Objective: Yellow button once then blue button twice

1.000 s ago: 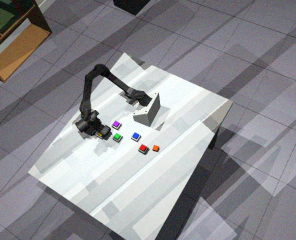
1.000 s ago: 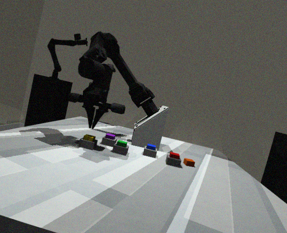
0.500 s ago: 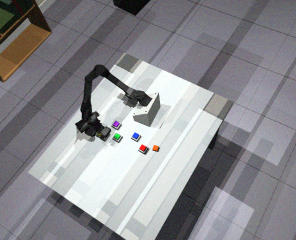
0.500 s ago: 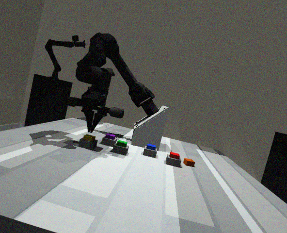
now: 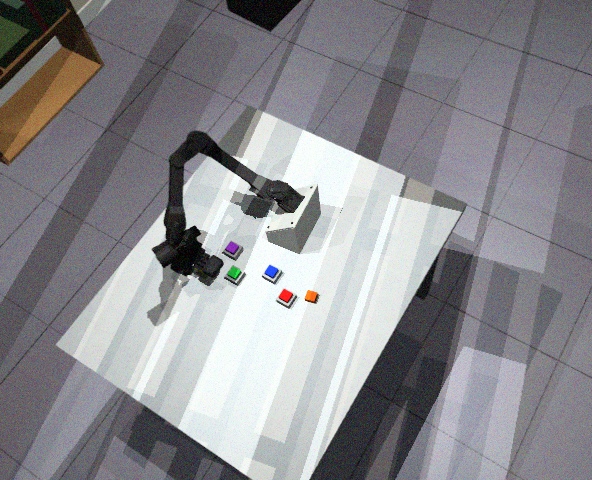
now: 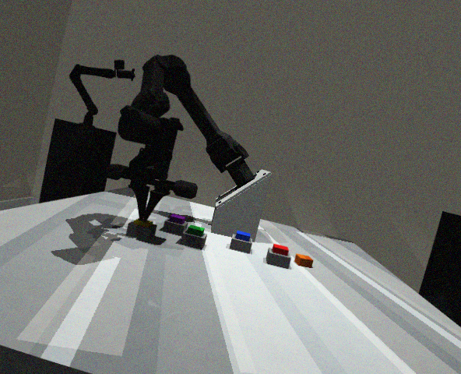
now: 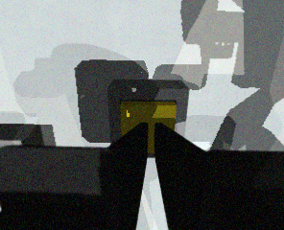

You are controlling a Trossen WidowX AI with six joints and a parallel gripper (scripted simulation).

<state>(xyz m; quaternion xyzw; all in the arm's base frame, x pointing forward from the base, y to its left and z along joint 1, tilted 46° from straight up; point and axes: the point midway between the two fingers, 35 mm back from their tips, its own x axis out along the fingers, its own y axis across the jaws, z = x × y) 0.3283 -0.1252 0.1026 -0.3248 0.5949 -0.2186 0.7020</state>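
Right now the yellow button is 10 mm below my gripper tip. From my gripper tip the other things lie so: purple button 110 mm behind, 40 mm to the left; then green button 50 mm behind, 110 mm to the left; then blue button 120 mm behind, 200 mm to the left.
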